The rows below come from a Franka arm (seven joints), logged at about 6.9 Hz.
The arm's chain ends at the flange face. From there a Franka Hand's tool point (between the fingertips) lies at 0.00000 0.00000 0.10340 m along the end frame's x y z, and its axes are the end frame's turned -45 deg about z.
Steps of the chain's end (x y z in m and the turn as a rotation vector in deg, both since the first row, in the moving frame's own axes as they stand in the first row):
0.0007, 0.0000, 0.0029, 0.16, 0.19, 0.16
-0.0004, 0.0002, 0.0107, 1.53, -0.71, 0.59
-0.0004, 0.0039, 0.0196, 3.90, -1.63, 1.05
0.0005, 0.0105, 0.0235, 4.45, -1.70, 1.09
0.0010, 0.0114, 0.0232, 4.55, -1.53, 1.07
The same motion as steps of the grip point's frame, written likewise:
0.0009, 0.0005, 0.0029, -0.02, 0.25, 0.16
0.0006, -0.0030, 0.0107, 1.58, 0.58, 0.59
-0.0001, -0.0045, 0.0193, 3.91, 1.61, 1.05
-0.0035, 0.0000, 0.0231, 4.35, 1.94, 1.09
-0.0034, 0.0011, 0.0228, 4.30, 2.14, 1.07

